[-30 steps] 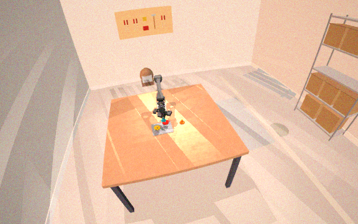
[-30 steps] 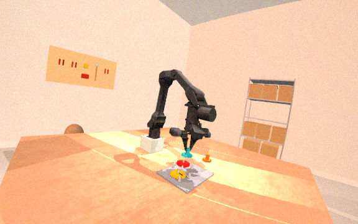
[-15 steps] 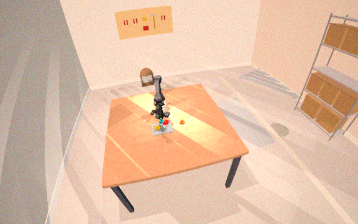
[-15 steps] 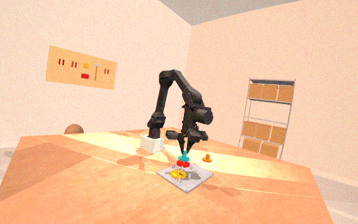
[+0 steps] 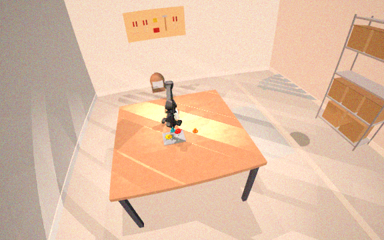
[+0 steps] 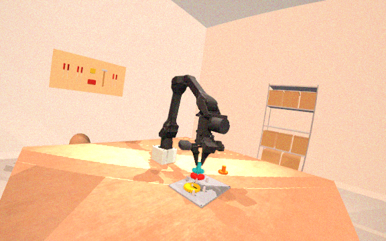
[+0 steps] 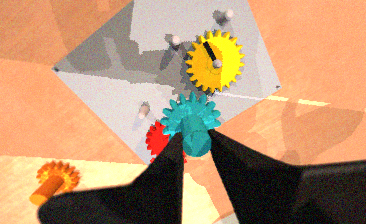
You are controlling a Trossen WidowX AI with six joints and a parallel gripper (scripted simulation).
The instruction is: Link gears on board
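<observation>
Now: the red gear 7 cm below my gripper tip, 5 cm to the left of it and 2 cm behind it. The rest, counted from my gripper tip: orange gear 21 cm to the left, 7 cm below, 5 cm ahead; yellow gear 7 cm below, 6 cm to the right, 1 cm ahead.
</observation>
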